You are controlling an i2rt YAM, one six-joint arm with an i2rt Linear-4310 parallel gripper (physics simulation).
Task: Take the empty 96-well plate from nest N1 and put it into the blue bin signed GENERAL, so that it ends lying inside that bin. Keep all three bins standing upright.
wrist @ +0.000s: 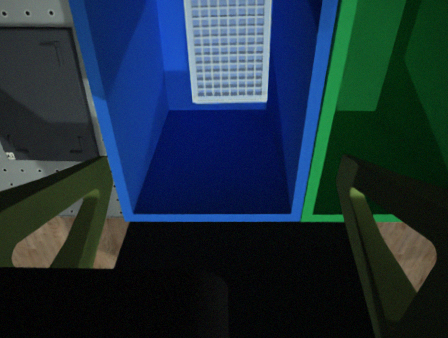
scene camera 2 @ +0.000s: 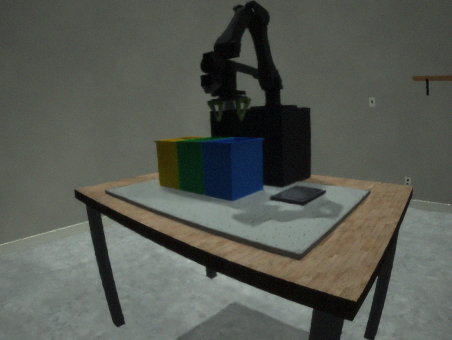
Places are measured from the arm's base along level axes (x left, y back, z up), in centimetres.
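Pixels of known places: gripper, between the fingertips: (wrist: 224, 168) (scene camera 2: 229, 121); arm's base, origin of its link: (scene camera 2: 273, 108).
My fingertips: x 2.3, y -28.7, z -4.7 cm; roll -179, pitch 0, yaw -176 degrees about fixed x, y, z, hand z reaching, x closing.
Note:
Ahead of a thing's pixels: the offset from my fingertips to its top centre. Level surfaces: height alone.
The 96-well plate @(dy +0.8, dx -0.4, dz -22.6 cm) (wrist: 231, 52) is pale and shows its grid of wells inside the blue bin @(dy +0.3, dx +1.0, dz -6.3 cm) (scene camera 2: 247, 170) (wrist: 210, 218), below the rim in the wrist view. Its upper end is cut off by the frame edge, and I cannot tell whether it lies fully flat. In the scene view the bin walls hide it. My gripper (scene camera 2: 229, 120) (wrist: 224, 168) is open and empty above the bins. Its fingers are apart from the plate, one on each side of the blue bin in the wrist view. The bin stands upright; its GENERAL sign is not readable.
The green bin @(dy -0.5, dx -12.1, dz -6.3 cm) (scene camera 2: 191, 167) (wrist: 321, 145) and yellow bin @(dy -1.3, dx -25.2, dz -6.3 cm) (scene camera 2: 167, 165) stand upright in a row with the blue one. A flat dark nest @(dy +8.5, dx +21.8, dz -22.8 cm) (scene camera 2: 298, 195) (wrist: 40, 95) lies beside the blue bin on the grey perforated board @(dz -24.2 cm) (scene camera 2: 190, 212). The black robot pedestal (scene camera 2: 295, 145) stands behind.

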